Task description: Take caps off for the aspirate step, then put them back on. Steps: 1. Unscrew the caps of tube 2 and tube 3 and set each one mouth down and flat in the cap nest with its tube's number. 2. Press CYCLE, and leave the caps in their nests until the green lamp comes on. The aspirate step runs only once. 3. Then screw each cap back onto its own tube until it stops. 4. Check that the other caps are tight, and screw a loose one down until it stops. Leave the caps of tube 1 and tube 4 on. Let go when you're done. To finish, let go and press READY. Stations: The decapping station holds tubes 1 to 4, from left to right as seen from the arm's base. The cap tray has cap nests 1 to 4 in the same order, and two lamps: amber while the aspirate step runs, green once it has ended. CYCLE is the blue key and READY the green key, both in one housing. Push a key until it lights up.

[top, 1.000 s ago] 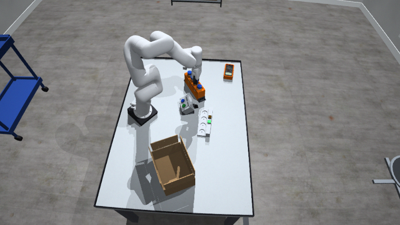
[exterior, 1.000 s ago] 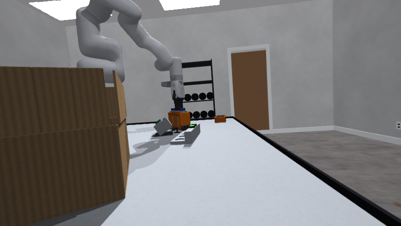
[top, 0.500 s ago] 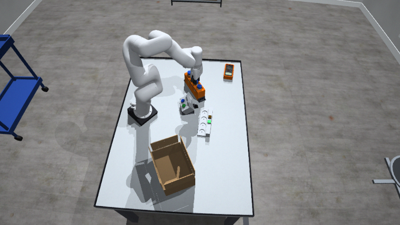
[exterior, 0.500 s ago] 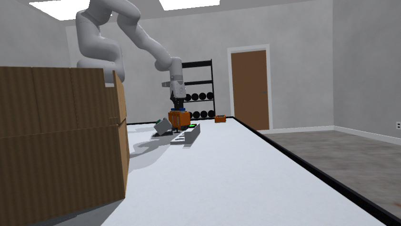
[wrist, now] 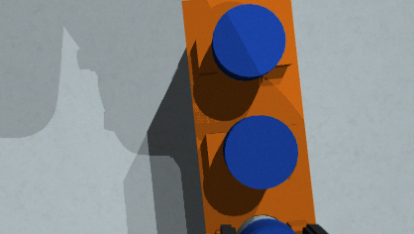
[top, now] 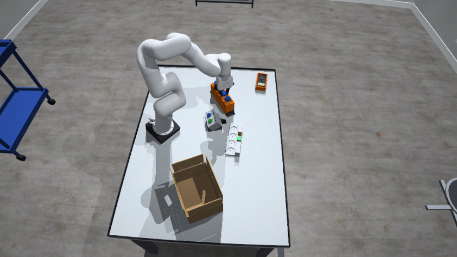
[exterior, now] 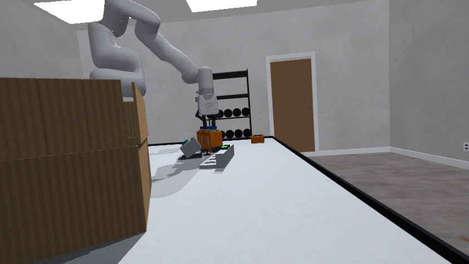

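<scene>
The blue cap is 40 mm to the left of my hand, 30 mm behind it and 20 mm below it. Also, from my hand: green key (190 mm to the right, 60 mm below, 60 mm behind); blue key (150 mm to the right, 80 mm behind, 60 mm below); grey key housing (170 mm to the right, 80 mm below, 50 mm behind).
</scene>
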